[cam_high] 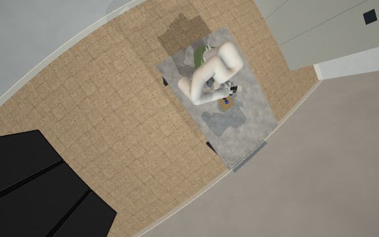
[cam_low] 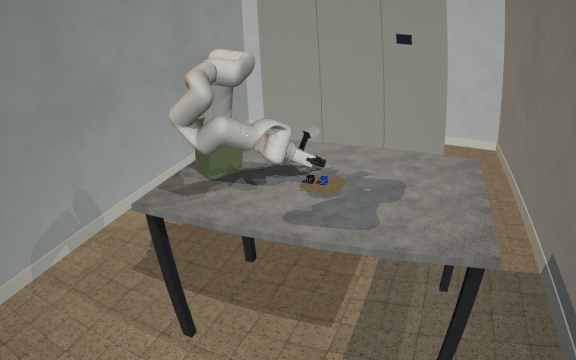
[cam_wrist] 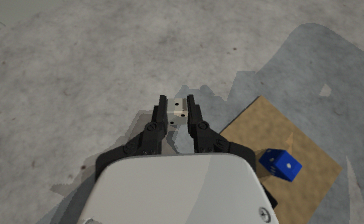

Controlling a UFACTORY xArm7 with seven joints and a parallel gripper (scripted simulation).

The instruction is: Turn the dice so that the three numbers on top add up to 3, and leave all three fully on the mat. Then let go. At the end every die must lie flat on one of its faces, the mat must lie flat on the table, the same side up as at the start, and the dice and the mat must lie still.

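Now: the black die 13 cm to the right of my hand, 2 cm below it and 1 cm ahead of it. Also, from my hand: tan mat: 12 cm to the right, 6 cm ahead, 3 cm below; then white die: 1 cm to the left, 1 cm below; then blue die: 12 cm to the right, 6 cm ahead, 2 cm below.
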